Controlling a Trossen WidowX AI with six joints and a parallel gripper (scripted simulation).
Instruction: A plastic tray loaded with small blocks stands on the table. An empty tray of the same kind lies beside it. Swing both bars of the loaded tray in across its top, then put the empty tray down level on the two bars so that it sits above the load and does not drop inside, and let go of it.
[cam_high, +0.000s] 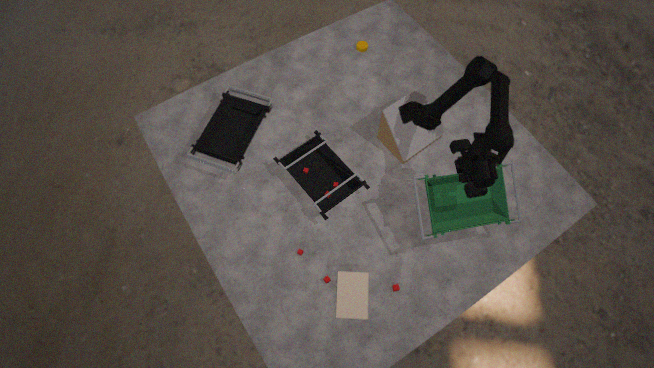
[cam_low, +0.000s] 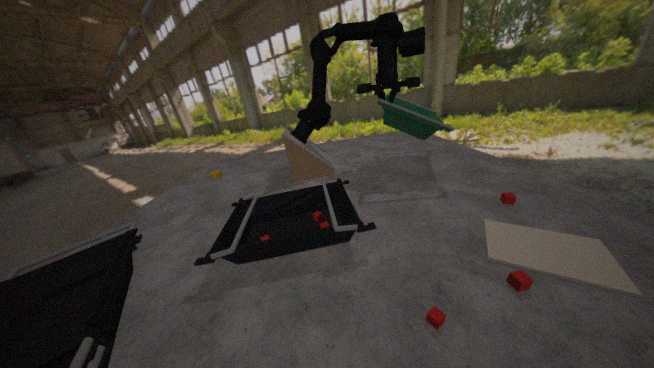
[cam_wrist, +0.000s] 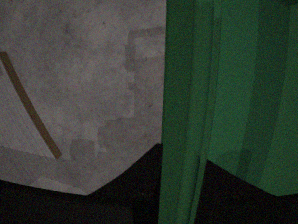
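Right now the green tray is 7 cm to the left of my gripper tip and 3 cm ahead of it. From my gripper tip the other things lie so: yellow disc (77 cm to the right, 17 cm behind, 16 cm below); beige card (47 cm ahead, 17 cm below, 9 cm to the left).
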